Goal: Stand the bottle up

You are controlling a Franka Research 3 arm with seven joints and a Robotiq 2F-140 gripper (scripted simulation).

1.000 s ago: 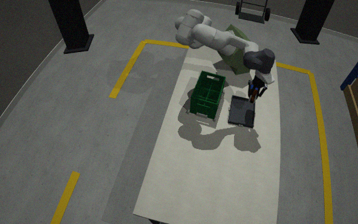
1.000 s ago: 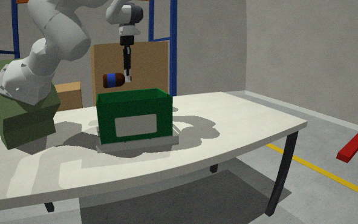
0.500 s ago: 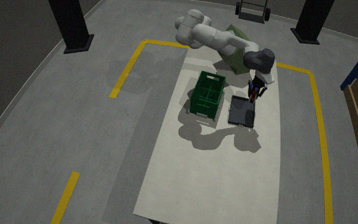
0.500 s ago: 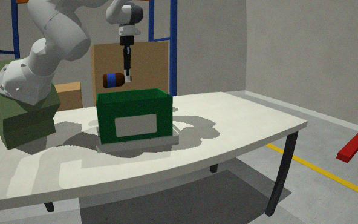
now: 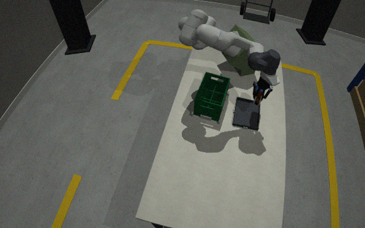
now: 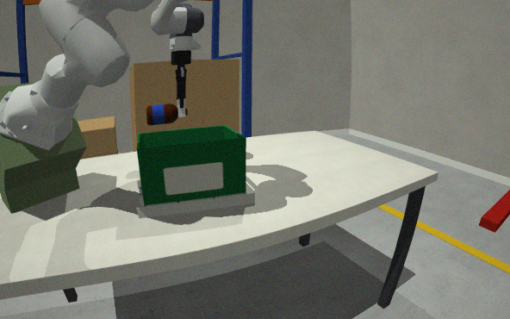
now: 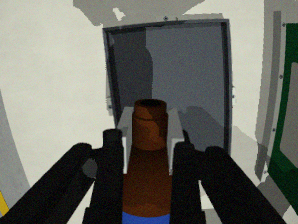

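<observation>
My gripper is now 50 mm past the brown bottle, 20 mm to the right of it and 20 mm above it. Round my hand: green crate 150 mm behind, 280 mm to the right, 130 mm below; dark grey tray 40 mm behind, 20 mm to the right, 200 mm below.
</observation>
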